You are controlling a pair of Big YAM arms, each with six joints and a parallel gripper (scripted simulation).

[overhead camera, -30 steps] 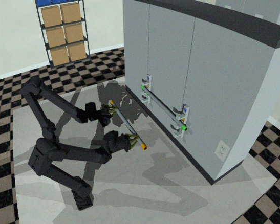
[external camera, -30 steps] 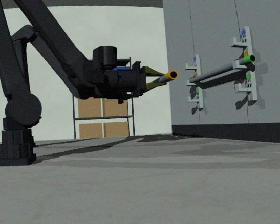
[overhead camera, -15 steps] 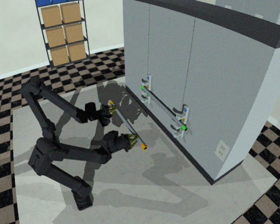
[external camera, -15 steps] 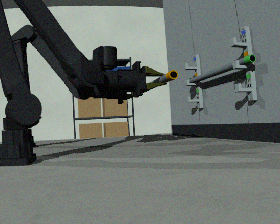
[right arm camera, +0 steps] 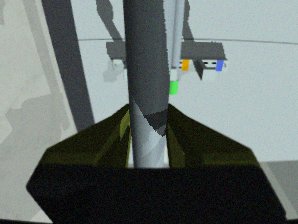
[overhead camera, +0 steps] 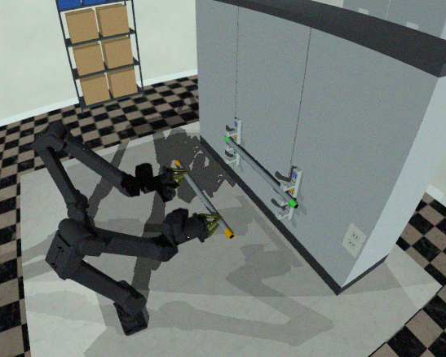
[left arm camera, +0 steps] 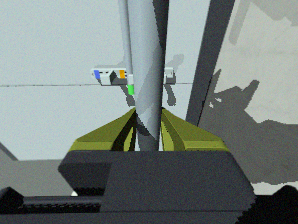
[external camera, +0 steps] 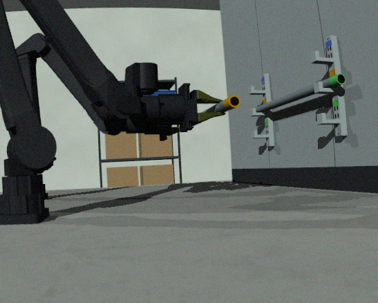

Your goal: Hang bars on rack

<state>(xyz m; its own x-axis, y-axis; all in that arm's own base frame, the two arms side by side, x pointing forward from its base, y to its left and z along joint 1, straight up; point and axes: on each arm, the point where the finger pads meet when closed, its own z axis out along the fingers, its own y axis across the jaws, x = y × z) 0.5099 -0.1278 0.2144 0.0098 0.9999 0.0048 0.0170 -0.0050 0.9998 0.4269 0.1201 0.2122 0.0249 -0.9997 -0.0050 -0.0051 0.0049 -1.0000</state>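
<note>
My right hand is 20 mm short of the orange-ended bar and 150 mm to the right of it. The rest, counted from my right hand: green-ended bar (270 mm ahead, 100 mm to the left, 50 mm above); then grey cabinet wall (470 mm ahead, 120 mm to the left, 240 mm above); then wall outlet (230 mm ahead, 410 mm to the right, 90 mm above).
</note>
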